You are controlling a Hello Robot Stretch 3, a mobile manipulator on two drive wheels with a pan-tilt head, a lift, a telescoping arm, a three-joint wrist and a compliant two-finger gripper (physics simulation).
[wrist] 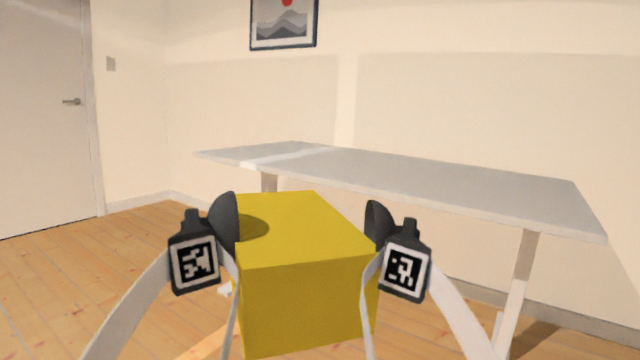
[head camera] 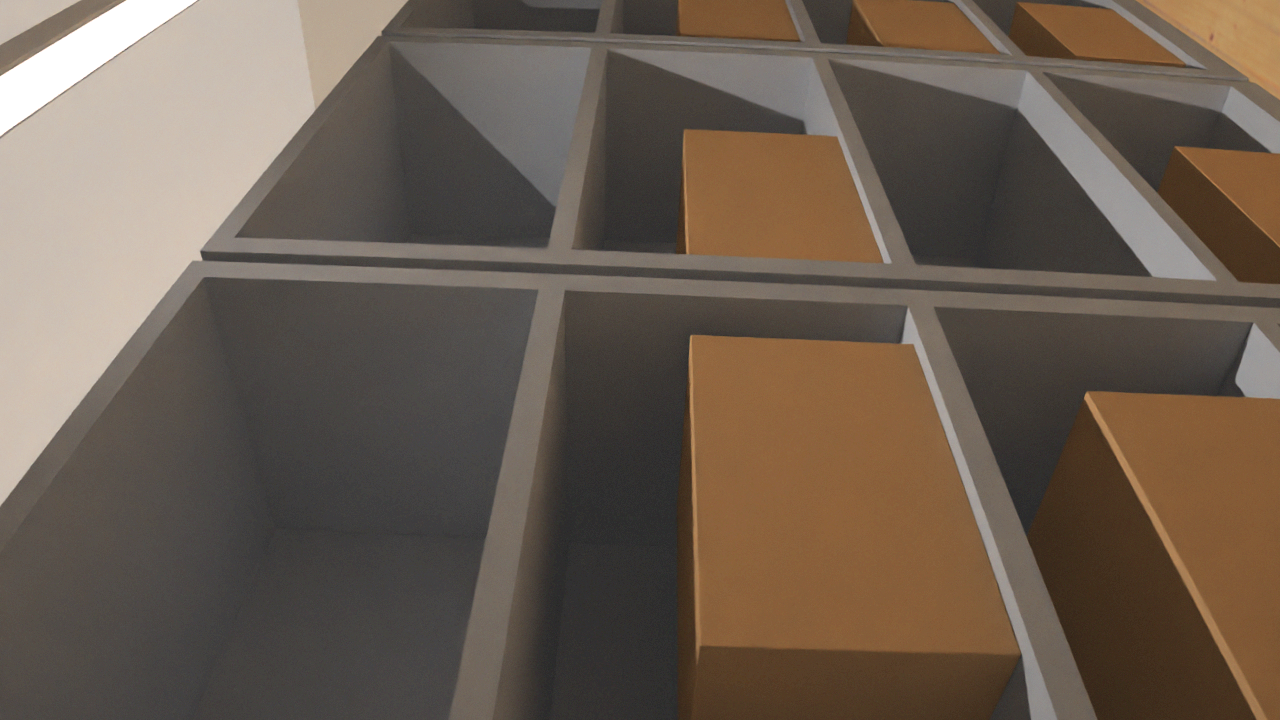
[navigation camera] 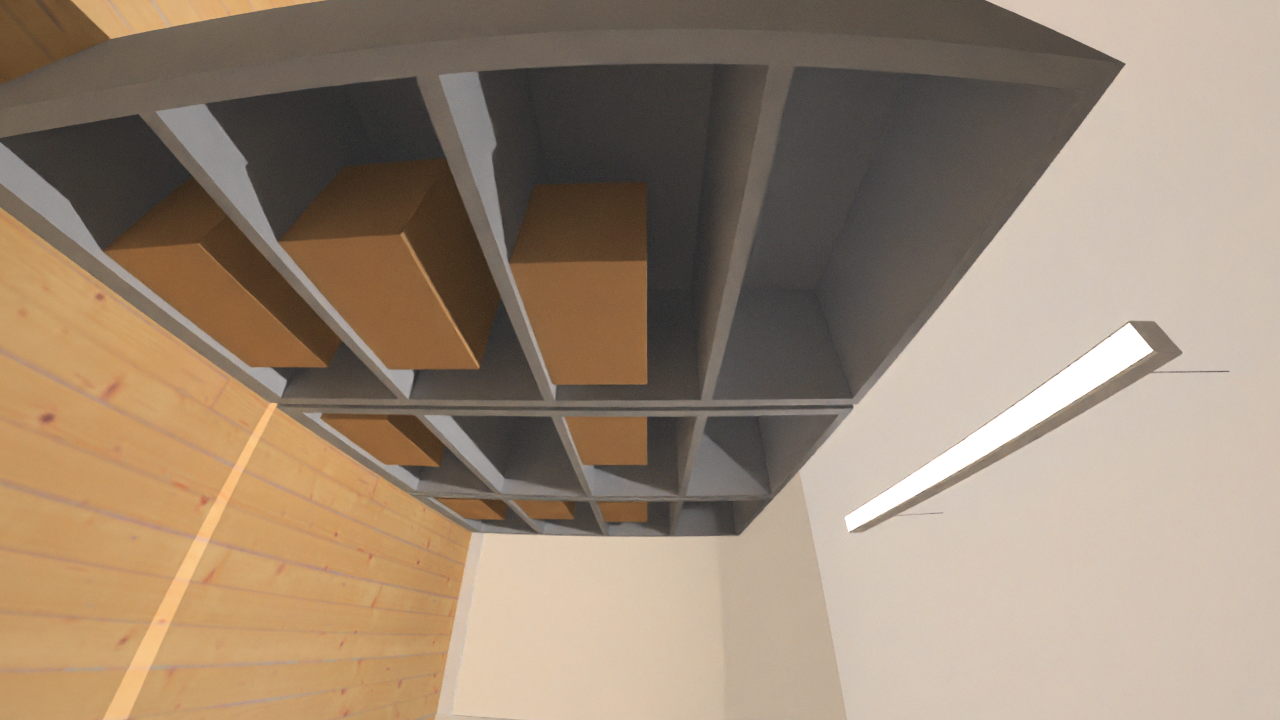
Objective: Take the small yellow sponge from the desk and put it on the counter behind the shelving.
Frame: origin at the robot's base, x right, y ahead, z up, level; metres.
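Where they show: gripper, fingertip midpoint: [wrist: 296, 221].
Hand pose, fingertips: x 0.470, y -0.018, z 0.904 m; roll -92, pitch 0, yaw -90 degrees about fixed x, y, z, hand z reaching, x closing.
Each offset is from my fingertips to the top centre of the thing. "spot": to the spot under its first point. Level surfaces: height alone.
The yellow sponge @[dx -0.003, dy +0.005, dz +0.004 m] [wrist: 300, 290], a block with a flat top, is between the two dark fingertips in the wrist view. My gripper [wrist: 296, 221] is shut on it and holds it up in the air above the wooden floor. A white table @[dz -0.184 m] [wrist: 400, 177], which may be the desk or the counter, stands beyond the sponge against the wall. The grey shelving [head camera: 528, 394] [navigation camera: 751, 205] fills much of the head and navigation views. The sponge and gripper do not show in those two views. I cannot tell which surface is the counter.
Brown boxes @[spot: dx -0.612, dy +0.964, dz +0.222 m] [head camera: 832, 492] [navigation camera: 581, 313] stand in several shelving compartments. The wooden floor @[dz -0.904 m] [navigation camera: 295, 573] [wrist: 60, 285] runs beside the shelving. A door [wrist: 40, 115] is at the left in the wrist view, and a framed picture [wrist: 282, 32] hangs above the table. A ceiling lamp [navigation camera: 1002, 429] hangs in the navigation view.
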